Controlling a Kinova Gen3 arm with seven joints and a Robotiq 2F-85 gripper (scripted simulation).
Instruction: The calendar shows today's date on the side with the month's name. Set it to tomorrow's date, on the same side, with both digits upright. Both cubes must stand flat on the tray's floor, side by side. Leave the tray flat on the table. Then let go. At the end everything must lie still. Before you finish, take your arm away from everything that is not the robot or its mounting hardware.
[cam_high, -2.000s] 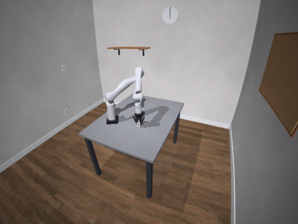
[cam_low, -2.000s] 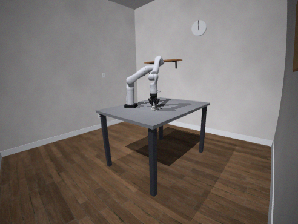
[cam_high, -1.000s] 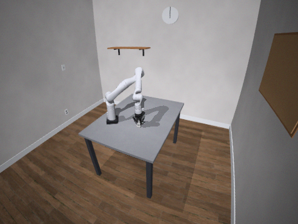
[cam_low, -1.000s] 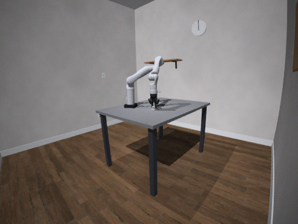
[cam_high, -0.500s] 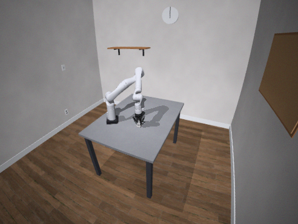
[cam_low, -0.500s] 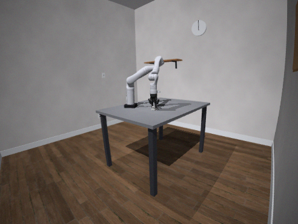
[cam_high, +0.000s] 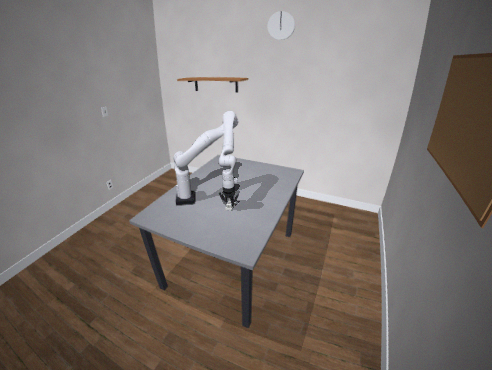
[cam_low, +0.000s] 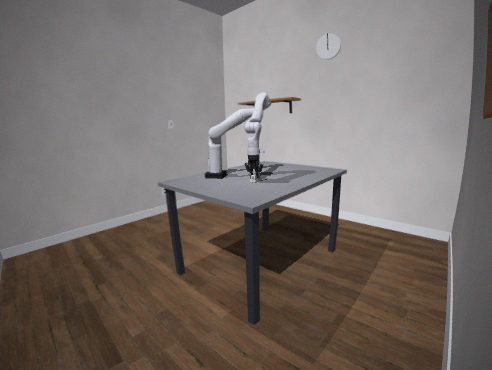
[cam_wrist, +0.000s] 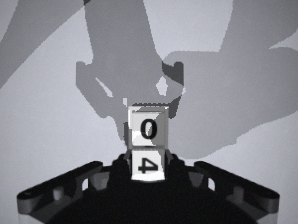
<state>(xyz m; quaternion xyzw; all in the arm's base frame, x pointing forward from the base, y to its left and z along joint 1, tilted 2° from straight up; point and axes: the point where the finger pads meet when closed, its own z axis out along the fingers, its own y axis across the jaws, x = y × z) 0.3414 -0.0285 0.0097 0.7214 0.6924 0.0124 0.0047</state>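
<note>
The white digit cube is 1 cm below my hand. From my hand the other things lie so: calendar tray (2 cm to the left, 3 cm below).
</note>
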